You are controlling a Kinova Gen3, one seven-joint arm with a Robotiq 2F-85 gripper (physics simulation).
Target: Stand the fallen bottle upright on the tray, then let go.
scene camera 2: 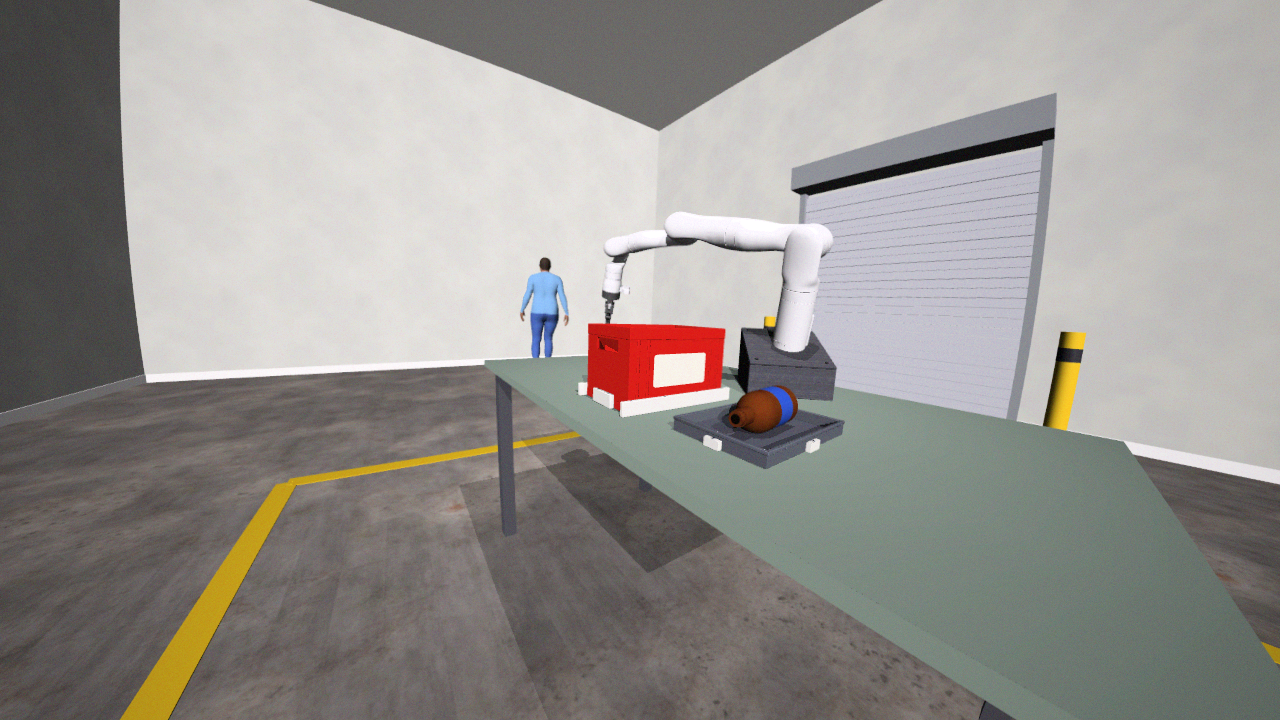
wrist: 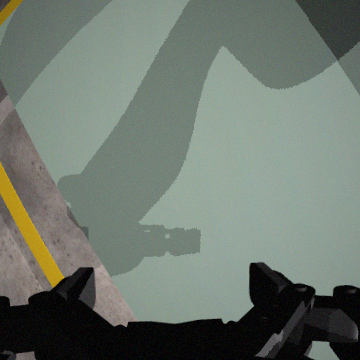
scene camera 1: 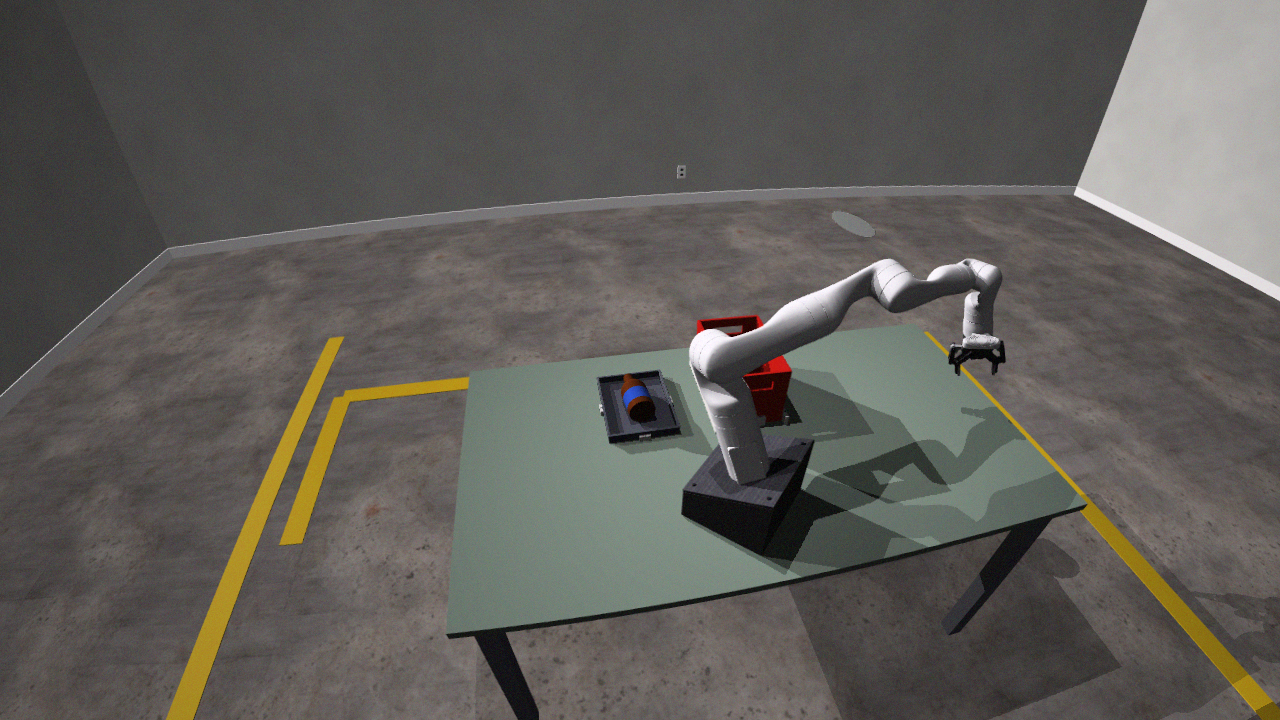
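A brown bottle (scene camera 2: 759, 411), (scene camera 1: 639, 404) stands in the scene, though in the wrist view the bottle is out of frame. The gripper (scene camera 1: 975, 373), (wrist: 172, 282) is visible as well.
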